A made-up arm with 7 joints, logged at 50 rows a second.
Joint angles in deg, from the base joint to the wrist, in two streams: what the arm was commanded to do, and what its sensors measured. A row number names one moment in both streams.
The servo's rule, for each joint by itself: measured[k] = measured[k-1] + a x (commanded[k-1-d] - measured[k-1]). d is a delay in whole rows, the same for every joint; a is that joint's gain. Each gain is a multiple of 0.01, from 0.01 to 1. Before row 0 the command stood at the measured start. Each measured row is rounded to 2 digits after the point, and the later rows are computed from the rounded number. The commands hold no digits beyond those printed.
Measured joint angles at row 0:
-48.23 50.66 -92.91 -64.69 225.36 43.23 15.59
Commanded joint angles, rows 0 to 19:
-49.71 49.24 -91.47 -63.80 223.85 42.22 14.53
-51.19 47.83 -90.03 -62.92 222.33 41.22 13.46
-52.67 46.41 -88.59 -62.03 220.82 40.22 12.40
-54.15 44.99 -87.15 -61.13 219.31 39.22 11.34
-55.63 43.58 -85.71 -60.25 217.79 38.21 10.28
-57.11 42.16 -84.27 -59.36 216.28 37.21 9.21
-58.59 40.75 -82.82 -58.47 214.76 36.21 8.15
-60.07 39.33 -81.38 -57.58 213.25 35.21 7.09
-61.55 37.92 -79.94 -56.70 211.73 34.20 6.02
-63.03 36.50 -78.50 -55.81 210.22 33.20 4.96
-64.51 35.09 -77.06 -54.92 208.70 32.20 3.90
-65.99 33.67 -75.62 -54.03 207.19 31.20 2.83
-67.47 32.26 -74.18 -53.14 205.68 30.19 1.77
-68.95 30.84 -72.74 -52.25 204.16 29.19 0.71
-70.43 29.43 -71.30 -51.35 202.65 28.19 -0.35
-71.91 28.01 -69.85 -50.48 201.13 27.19 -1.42
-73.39 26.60 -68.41 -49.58 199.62 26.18 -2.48
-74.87 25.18 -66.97 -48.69 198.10 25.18 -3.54
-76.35 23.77 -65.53 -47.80 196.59 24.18 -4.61
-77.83 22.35 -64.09 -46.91 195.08 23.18 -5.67
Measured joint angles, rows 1 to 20:
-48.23 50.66 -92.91 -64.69 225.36 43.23 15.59
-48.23 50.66 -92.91 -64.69 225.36 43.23 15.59
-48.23 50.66 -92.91 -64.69 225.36 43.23 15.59
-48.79 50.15 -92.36 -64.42 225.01 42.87 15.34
-49.70 49.31 -91.47 -63.97 224.39 42.28 14.89
-50.83 48.27 -90.38 -63.39 223.57 41.54 14.29
-52.09 47.09 -89.15 -62.71 222.59 40.70 13.58
-53.44 45.83 -87.84 -61.97 221.49 39.80 12.79
-54.83 44.51 -86.48 -61.19 220.29 38.87 11.93
-56.26 43.16 -85.09 -60.37 219.02 37.91 11.02
-57.71 41.78 -83.68 -59.53 217.69 36.94 10.08
-59.17 40.39 -82.26 -58.68 216.32 35.95 9.11
-60.64 38.99 -80.83 -57.82 214.92 34.96 8.11
-62.11 37.59 -79.40 -56.95 213.49 33.97 7.10
-63.58 36.18 -77.96 -56.07 212.04 32.97 6.08
-65.06 34.77 -76.52 -55.19 210.58 31.97 5.05
-66.54 33.36 -75.08 -54.31 209.10 30.97 4.01
-68.02 31.95 -73.64 -53.42 207.62 29.97 2.96
-69.50 30.53 -72.20 -52.54 206.13 28.97 1.91
-70.98 29.12 -70.76 -51.65 204.63 27.97 0.86
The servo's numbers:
d 3
a 0.38 0.36 0.38 0.30 0.23 0.36 0.24

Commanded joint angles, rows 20 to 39:
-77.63 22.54 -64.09 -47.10 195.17 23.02 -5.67
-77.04 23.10 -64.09 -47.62 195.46 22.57 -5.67
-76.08 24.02 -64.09 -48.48 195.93 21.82 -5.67
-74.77 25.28 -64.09 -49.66 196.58 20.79 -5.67
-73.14 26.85 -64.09 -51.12 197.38 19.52 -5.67
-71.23 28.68 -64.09 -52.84 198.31 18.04 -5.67
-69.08 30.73 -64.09 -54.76 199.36 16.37 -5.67
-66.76 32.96 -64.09 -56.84 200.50 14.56 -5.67
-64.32 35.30 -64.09 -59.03 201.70 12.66 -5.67
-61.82 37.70 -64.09 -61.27 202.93 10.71 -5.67
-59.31 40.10 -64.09 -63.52 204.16 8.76 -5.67
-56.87 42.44 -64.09 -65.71 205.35 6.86 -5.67
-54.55 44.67 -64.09 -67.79 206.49 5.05 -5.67
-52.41 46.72 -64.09 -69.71 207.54 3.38 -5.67
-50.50 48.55 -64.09 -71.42 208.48 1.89 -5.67
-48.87 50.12 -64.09 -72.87 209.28 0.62 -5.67
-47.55 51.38 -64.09 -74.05 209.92 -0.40 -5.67
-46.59 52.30 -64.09 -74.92 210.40 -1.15 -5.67
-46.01 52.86 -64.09 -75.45 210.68 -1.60 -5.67
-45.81 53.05 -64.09 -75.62 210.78 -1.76 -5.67
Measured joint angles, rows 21 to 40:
-72.46 27.70 -69.32 -50.76 203.13 26.97 -0.20
-73.94 26.29 -67.88 -49.87 201.63 25.97 -1.26
-75.42 24.87 -66.44 -48.98 200.12 24.97 -2.32
-76.26 24.03 -65.55 -48.42 198.98 24.27 -3.12
-76.56 23.70 -65.00 -48.18 198.17 23.66 -3.73
-76.38 23.82 -64.65 -48.27 197.65 23.00 -4.20
-75.77 24.35 -64.44 -48.69 197.40 22.20 -4.55
-74.77 25.25 -64.31 -49.42 197.40 21.24 -4.82
-73.42 26.48 -64.23 -50.45 197.61 20.09 -5.02
-71.77 28.01 -64.18 -51.74 198.01 18.75 -5.18
-69.87 29.79 -64.15 -53.27 198.58 17.24 -5.30
-67.76 31.77 -64.13 -55.00 199.30 15.59 -5.39
-65.50 33.90 -64.11 -56.88 200.13 13.83 -5.46
-63.15 36.13 -64.10 -58.87 201.06 12.00 -5.51
-60.76 38.40 -64.10 -60.92 202.05 10.15 -5.55
-58.40 40.66 -64.10 -62.98 203.07 8.31 -5.58
-56.12 42.84 -64.10 -65.00 204.10 6.54 -5.60
-53.98 44.90 -64.10 -66.93 205.11 4.87 -5.62
-52.04 46.78 -64.10 -68.71 206.07 3.34 -5.63
-50.33 48.44 -64.10 -70.31 206.96 1.99 -5.64

